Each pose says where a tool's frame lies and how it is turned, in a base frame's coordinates. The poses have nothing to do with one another.
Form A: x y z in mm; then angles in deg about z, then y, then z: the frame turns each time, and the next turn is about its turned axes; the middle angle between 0 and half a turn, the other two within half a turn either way.
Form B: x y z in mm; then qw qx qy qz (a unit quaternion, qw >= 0). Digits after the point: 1 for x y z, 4 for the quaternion.
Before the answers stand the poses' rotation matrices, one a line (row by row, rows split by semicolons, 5 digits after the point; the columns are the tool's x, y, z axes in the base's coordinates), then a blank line. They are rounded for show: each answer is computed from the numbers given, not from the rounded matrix.
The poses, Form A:
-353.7 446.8 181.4 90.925 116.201 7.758
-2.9 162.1 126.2 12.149 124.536 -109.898
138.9 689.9 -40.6 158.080 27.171 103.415
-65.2 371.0 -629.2 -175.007 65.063 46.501
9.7 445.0 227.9 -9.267 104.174 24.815
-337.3 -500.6 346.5 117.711 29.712 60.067
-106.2 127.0 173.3 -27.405 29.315 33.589
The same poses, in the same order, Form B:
-0.12791 -0.99168 -0.01448; -0.43960 0.04360 0.89713; -0.88904 0.12112 -0.44152
0.38652 -0.44951 0.80532; -0.87863 -0.44491 0.17337; 0.28037 -0.77459 -0.56692
-0.17165 0.88942 -0.42363; -0.97945 -0.10782 0.17047; 0.10594 0.44419 0.88965
-0.22599 0.36459 -0.90333; -0.74789 -0.65911 -0.07892; -0.62417 0.65776 0.42162
-0.15177 0.24759 0.95690; 0.45000 0.87927 -0.15613; -0.88004 0.40691 -0.24487
-0.96874 -0.09175 -0.23048; -0.01931 -0.89838 0.43879; -0.24732 0.42953 0.86853
0.89948 -0.04483 0.43466; 0.15682 0.96157 -0.22536; -0.40786 0.27087 0.87194

-353.7 446.8 181.4 0.3443 -0.5635 0.6350 0.4009
-2.9 162.1 126.2 0.3061 -0.7743 0.4288 -0.3505
138.9 689.9 -40.6 0.6345 0.1079 -0.2087 -0.7364
-65.2 371.0 -629.2 0.3662 0.5029 -0.1906 -0.7594
9.7 445.0 227.9 0.6088 0.2312 0.7543 0.0831
-337.3 -500.6 346.5 0.0187 -0.1236 0.2246 0.9664
-106.2 127.0 173.3 0.9660 0.1284 0.2180 0.0522

